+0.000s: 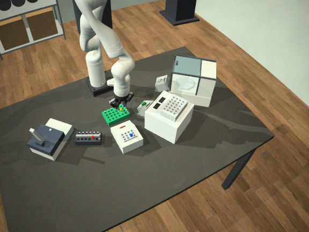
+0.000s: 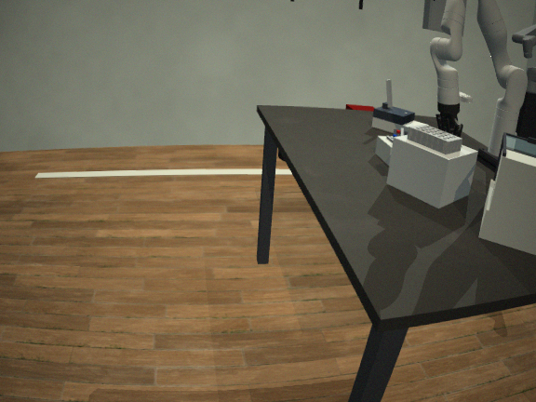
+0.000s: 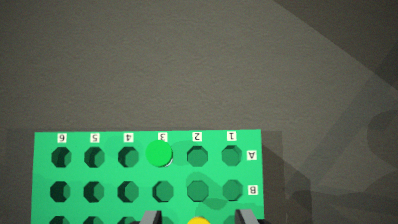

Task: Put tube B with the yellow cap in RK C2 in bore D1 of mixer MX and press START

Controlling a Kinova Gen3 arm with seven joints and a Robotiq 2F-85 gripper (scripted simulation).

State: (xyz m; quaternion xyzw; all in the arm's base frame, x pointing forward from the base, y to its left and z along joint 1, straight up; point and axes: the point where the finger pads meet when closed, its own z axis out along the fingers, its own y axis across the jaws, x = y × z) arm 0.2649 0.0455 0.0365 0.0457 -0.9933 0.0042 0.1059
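My hand is 5 cm above the green-capped tube, 4 cm past it and 2 cm to the left of it. The rest, counted from my hand: dry block: 15 cm ahead, 5 cm below, 3 cm to the right; then green start key: 12 cm to the left, 3 cm ahead, 1 cm below; then green rack RK: 7 cm below, 3 cm to the right, 1 cm behind.
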